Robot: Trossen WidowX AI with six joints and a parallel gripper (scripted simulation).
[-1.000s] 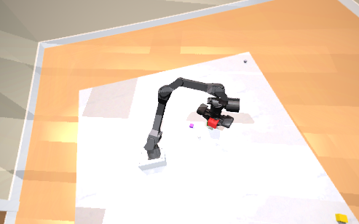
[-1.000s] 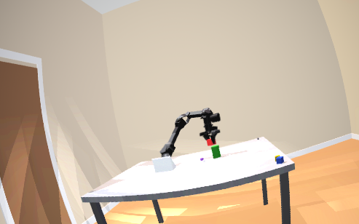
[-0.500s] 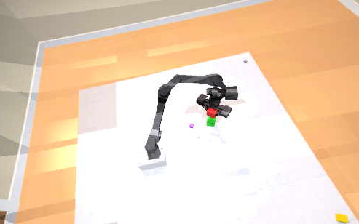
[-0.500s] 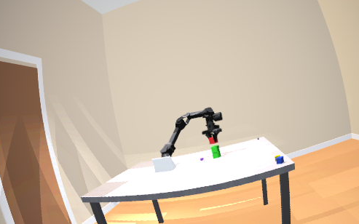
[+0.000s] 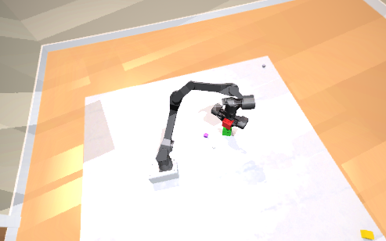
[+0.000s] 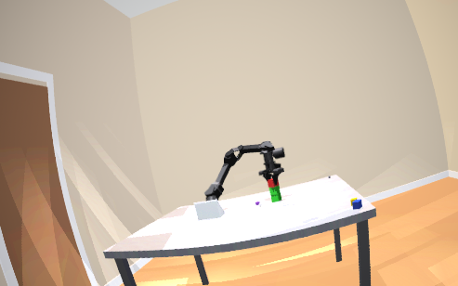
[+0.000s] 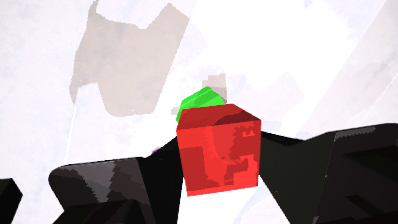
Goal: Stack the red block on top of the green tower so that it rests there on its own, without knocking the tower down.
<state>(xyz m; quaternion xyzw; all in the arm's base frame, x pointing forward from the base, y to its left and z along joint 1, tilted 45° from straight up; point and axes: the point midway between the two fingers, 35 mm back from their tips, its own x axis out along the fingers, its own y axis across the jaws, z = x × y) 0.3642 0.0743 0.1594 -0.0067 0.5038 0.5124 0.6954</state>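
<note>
The red block lies 2 cm above my gripper tip. From my gripper tip the other things lie so: blue block 67 cm to the right, 45 cm ahead, 9 cm below; then yellow block 59 cm to the right, 45 cm ahead, 9 cm below; then purple object 12 cm behind, 9 cm below.
</note>
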